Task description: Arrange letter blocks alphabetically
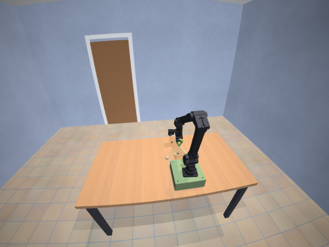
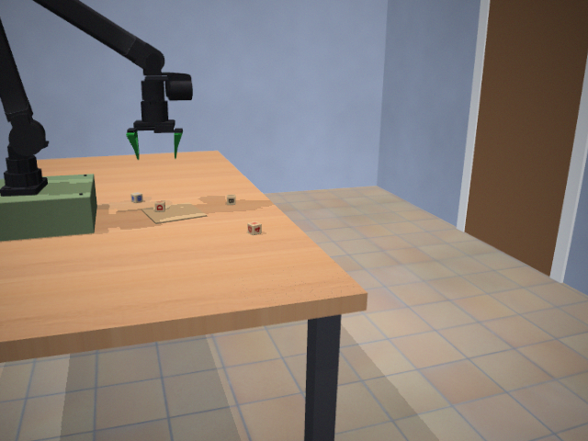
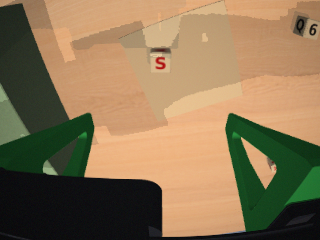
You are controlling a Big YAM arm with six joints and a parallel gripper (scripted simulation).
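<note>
Now: hand 40 mm short of the tan mat, 20 mm to the left of it and 150 mm above it.
</note>
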